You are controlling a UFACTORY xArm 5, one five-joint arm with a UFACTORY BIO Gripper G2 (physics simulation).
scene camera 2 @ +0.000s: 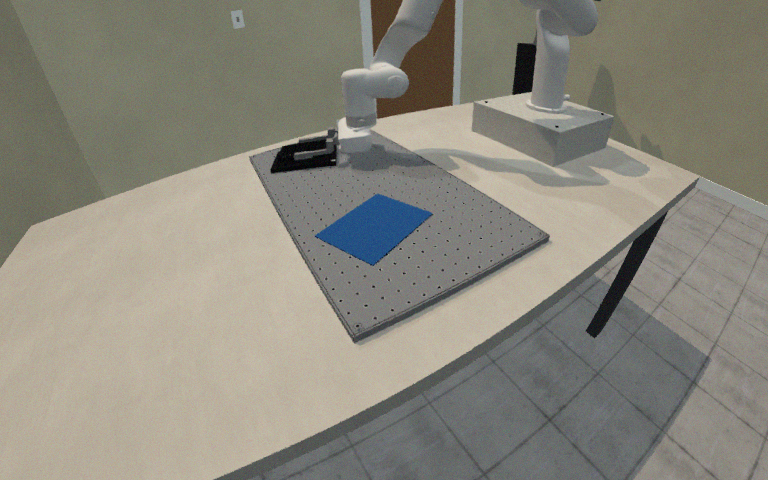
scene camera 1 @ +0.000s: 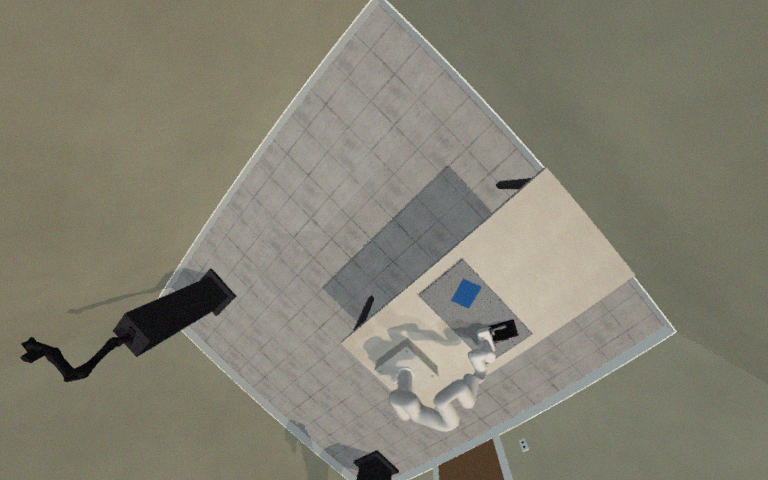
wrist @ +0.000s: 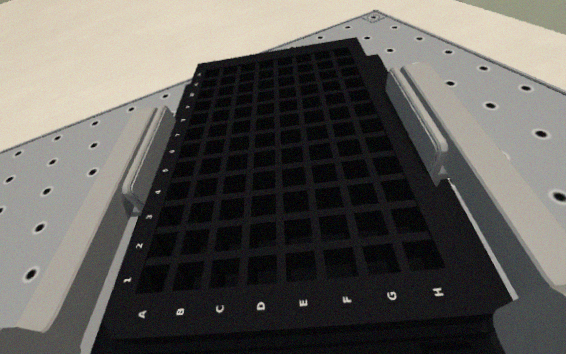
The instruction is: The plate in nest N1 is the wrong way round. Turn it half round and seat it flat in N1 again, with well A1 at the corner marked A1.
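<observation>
The black well plate point(scene camera 1: 502, 331) point(scene camera 2: 314, 148) point(wrist: 280, 295) lies level between the fingers, over the black nest point(scene camera 2: 303, 167) point(wrist: 376, 70) at the far end of the perforated board. In the wrist view, well A1 is at the plate's near left corner, row A runs along the left finger and row H along the right. My gripper point(scene camera 2: 295, 148) point(wrist: 283, 131) is shut on the plate's two long sides. Parts of the nest show past the plate's edges. The plate covers most of the nest, so its A1 mark and whether the plate sits fully down cannot be told.
A blue rectangle point(scene camera 1: 466, 293) point(scene camera 2: 373, 229) lies on the grey perforated board point(scene camera 1: 438, 291) point(scene camera 2: 453, 254) point(wrist: 45, 210). The arm's base stands on a grey block point(scene camera 2: 512, 133) beside the board. The board's far corner shows beyond the plate in the wrist view.
</observation>
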